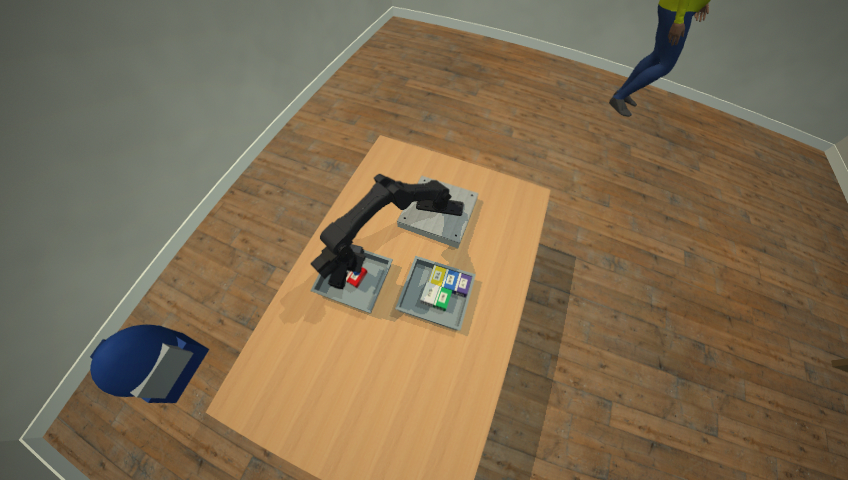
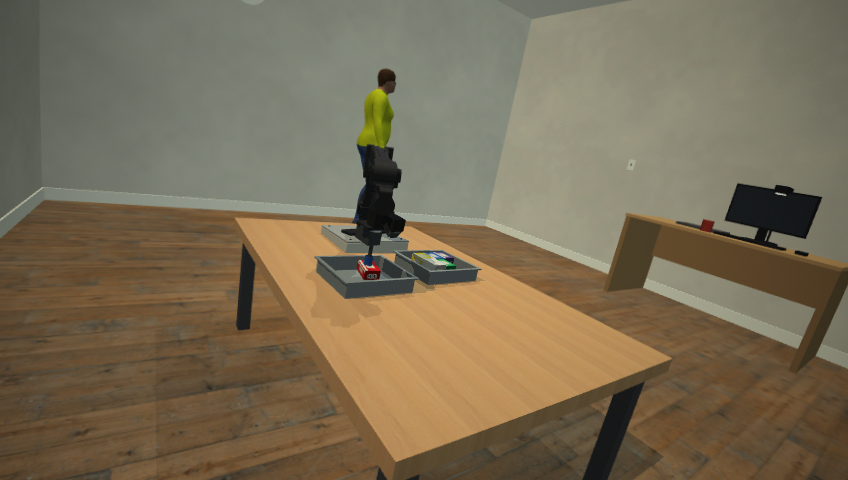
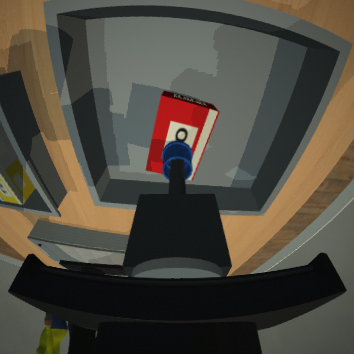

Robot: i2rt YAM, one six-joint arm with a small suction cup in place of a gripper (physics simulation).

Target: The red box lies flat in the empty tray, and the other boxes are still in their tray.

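Frame: origin at the arm's base, x ahead, y left, z up, level; metres.
Where they show: hand at its tool point: (image 1: 357, 272) (image 2: 367, 266) (image 3: 176, 149); arm's base at its link origin: (image 1: 439, 206) (image 3: 93, 266).
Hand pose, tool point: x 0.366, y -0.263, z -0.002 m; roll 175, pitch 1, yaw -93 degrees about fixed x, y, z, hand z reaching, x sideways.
Each offset is from my tool point to the top centre of the thing. Level surfaces: height alone.
The red box {dx +0.012, dy -0.002, dz +0.013 m} (image 1: 357, 278) (image 2: 368, 270) (image 3: 164, 116) is low inside the left grey tray {dx +0.014, dy -0.016, dz +0.006 m} (image 1: 371, 292) (image 2: 367, 287) (image 3: 140, 53), face up and roughly flat. My suction cup (image 1: 350, 274) (image 2: 369, 260) (image 3: 177, 159) sits on the box's top face, near its near end, and holds it. I cannot tell whether the box touches the tray floor. The right tray {dx +0.016, dy +0.312, dz +0.006 m} (image 1: 422, 312) (image 2: 439, 276) (image 3: 19, 112) holds the other boxes: yellow {dx -0.048, dy +0.304, dz +0.001 m} (image 1: 438, 274), blue {dx -0.042, dy +0.355, dz +0.000 m} (image 1: 452, 278), purple {dx -0.036, dy +0.405, dz +0.001 m} (image 1: 463, 283), white {dx +0.026, dy +0.288, dz +0.004 m} (image 1: 430, 292) and green {dx +0.033, dy +0.338, dz -0.001 m} (image 1: 443, 297).
The arm's grey base plate (image 1: 441, 225) (image 2: 340, 238) lies behind the trays on the wooden table {dz -0.044 m} (image 1: 367, 382) (image 2: 462, 351). A person (image 1: 654, 59) (image 2: 375, 119) stands beyond the table. A blue chair (image 1: 131, 361) is at the table's left front. A desk with a monitor (image 2: 743, 256) stands at the right wall.
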